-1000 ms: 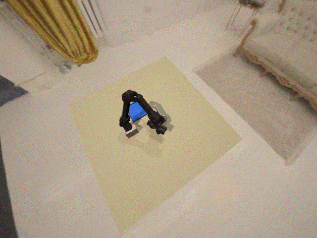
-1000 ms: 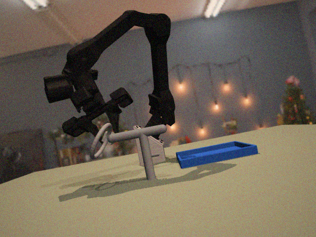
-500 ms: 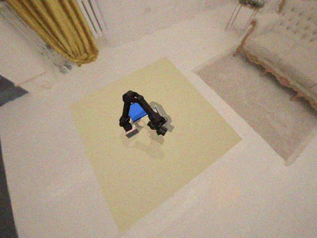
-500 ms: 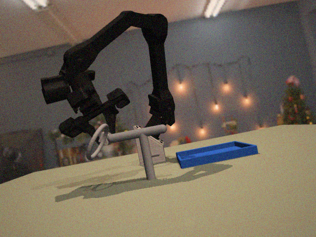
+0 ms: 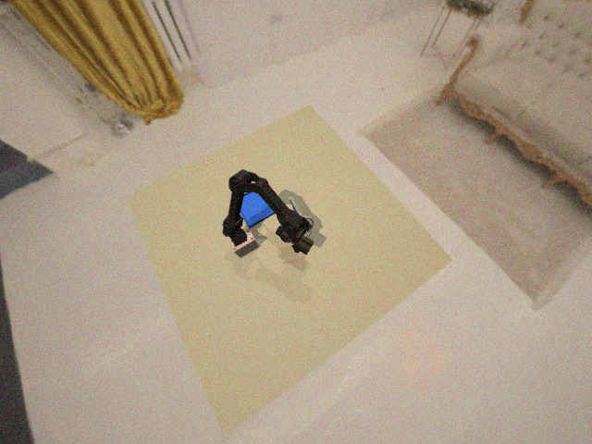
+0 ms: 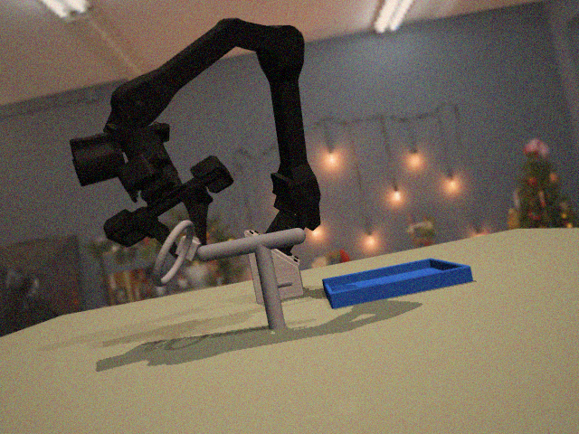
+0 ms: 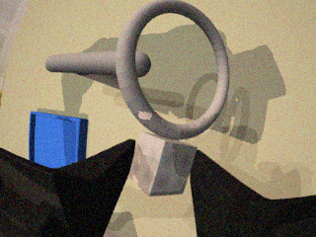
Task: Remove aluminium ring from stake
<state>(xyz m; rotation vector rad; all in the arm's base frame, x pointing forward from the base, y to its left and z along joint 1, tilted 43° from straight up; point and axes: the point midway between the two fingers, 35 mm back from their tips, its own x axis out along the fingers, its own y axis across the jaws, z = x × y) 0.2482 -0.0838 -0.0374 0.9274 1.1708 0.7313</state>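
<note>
Now: the blue tray 11 cm behind my gripper tip, 26 cm to the left of it and 10 cm below it. The rest, counted from my gripper tip: aluminium ring: 4 cm ahead.
</note>
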